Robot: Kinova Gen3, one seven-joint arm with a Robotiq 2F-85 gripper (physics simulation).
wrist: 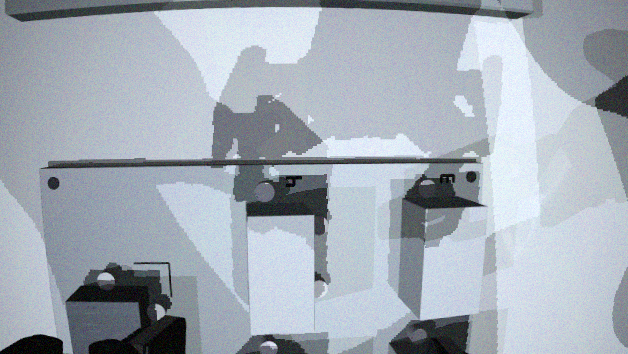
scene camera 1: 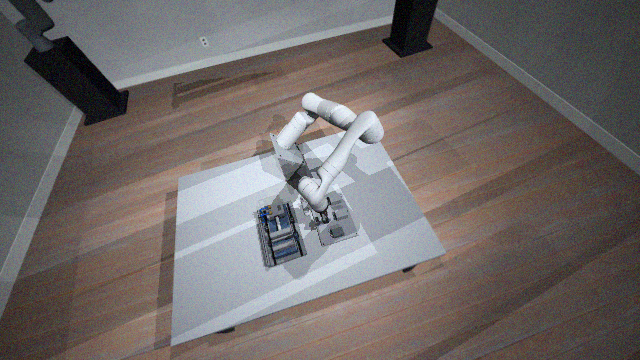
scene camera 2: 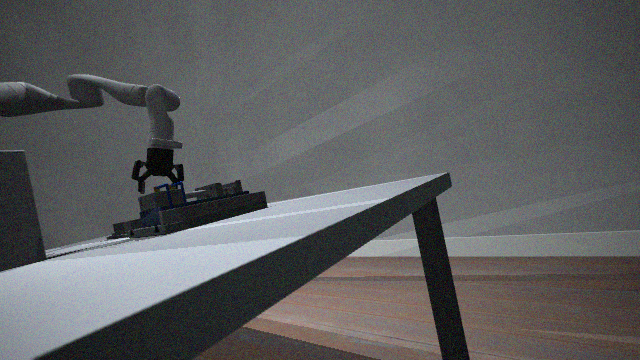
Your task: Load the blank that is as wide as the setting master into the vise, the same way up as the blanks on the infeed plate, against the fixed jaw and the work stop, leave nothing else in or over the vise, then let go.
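Pixels of known places: arm's base, origin of its link: [scene camera 1: 283, 143].
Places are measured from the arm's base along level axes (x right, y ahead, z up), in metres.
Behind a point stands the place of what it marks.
Note:
The infeed plate [scene camera 1: 351, 229] {x -0.166, y 0.549, z -0.171 m} [wrist: 125, 210] {x -0.025, y 0.524, z -0.171 m} carries several grey blocks. In the wrist view a pale block [wrist: 281, 275] {x -0.058, y 0.445, z -0.135 m} stands near the middle by one black mark. Another pale block [wrist: 452, 265] {x -0.066, y 0.357, z -0.135 m} is at the right by a second mark, and a darker grey block [wrist: 105, 325] {x -0.080, y 0.539, z -0.146 m} is at the lower left. My gripper [scene camera 1: 324, 218] {x -0.067, y 0.444, z -0.070 m} [scene camera 2: 161, 185] {x -0.067, y 0.444, z -0.070 m} [wrist: 302, 345] {x -0.067, y 0.444, z -0.070 m} is open and empty, above the plate and its blocks. The vise [scene camera 1: 301, 247] {x 0.101, y 0.541, z -0.159 m} [scene camera 2: 215, 205] {x 0.266, y 0.398, z -0.142 m} stands beside the plate, with blue parts and a light bar [scene camera 1: 278, 225] {x 0.169, y 0.416, z -0.095 m} across it. Which piece is the setting master I cannot tell.
Blue and yellow parts [scene camera 1: 264, 211] {x 0.225, y 0.277, z -0.158 m} [scene camera 2: 172, 194] {x 0.208, y 0.331, z -0.095 m} stand up at one end of the vise, close to my gripper in scene camera 2's view. Round pins rise beside the blocks. A long grey edge [wrist: 270, 11] {x 0.076, y 0.436, z -0.179 m} crosses the top of the wrist view. The table [scene camera 1: 215, 285] {x 0.541, y 0.549, z -0.179 m} carries everything.

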